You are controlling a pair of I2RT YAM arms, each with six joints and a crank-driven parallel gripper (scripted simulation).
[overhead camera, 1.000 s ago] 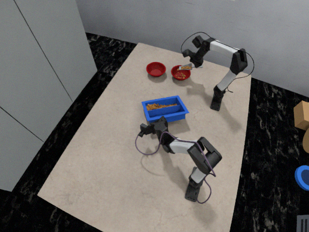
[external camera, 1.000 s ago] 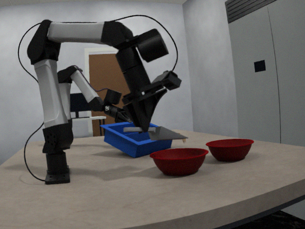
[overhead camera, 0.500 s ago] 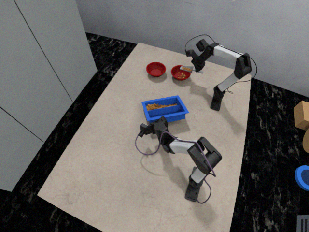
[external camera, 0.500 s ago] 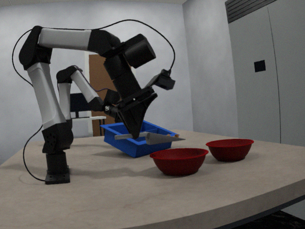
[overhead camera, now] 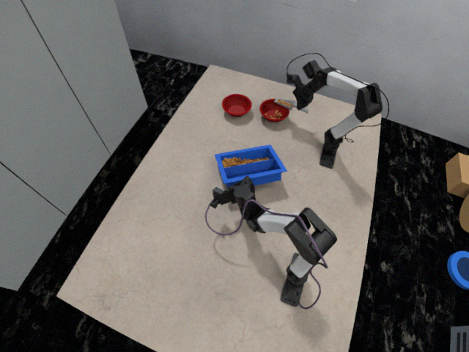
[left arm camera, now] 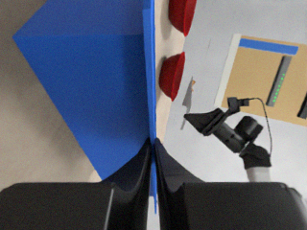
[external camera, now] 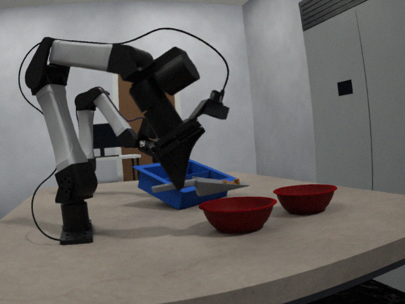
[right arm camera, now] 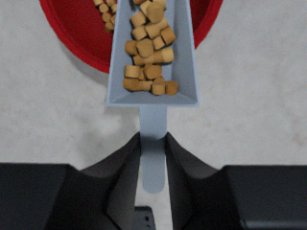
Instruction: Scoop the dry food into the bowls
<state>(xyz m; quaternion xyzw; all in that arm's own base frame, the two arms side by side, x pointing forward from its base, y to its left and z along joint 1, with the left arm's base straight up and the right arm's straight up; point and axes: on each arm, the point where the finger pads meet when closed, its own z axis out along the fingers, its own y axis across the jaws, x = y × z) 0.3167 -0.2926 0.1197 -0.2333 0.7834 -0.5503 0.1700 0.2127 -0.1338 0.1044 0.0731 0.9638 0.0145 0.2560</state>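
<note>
The blue box is 9 cm to the right of my left hand, 5 cm below it and 2 cm ahead of it. Also, from my left hand: grey scoop 51 cm to the right, 6 cm behind, 2 cm below.
</note>
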